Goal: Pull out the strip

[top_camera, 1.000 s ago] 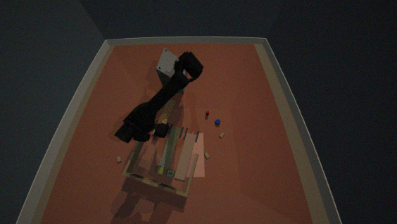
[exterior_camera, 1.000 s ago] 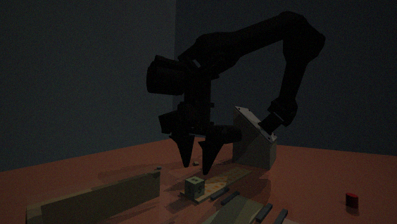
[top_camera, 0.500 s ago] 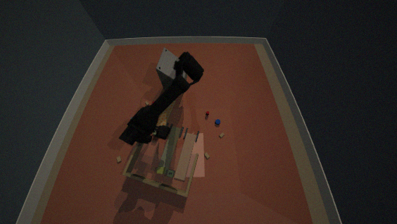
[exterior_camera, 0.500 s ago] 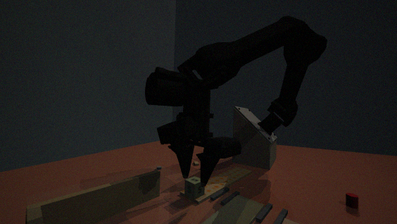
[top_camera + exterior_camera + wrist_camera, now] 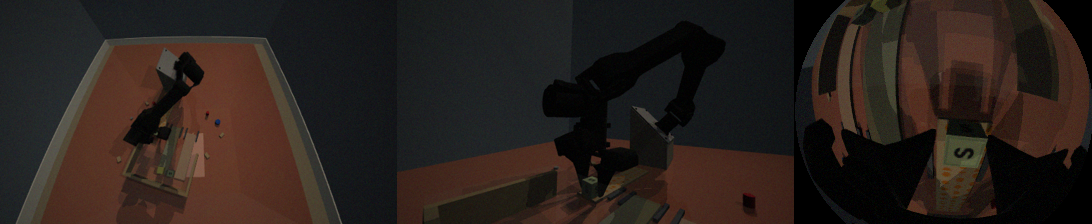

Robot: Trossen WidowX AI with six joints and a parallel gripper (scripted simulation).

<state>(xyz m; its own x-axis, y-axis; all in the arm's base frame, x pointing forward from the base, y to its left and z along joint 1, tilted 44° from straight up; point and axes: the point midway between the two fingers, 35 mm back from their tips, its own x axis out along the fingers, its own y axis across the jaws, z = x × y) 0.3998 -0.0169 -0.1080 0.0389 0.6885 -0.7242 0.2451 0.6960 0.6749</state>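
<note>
Right now my gripper tip is 110 mm past the dotted strip, 20 mm to the right of it and 10 mm above it. Round my gripper tip: blue disc 90 mm behind, 350 mm to the left, 10 mm below.
</note>
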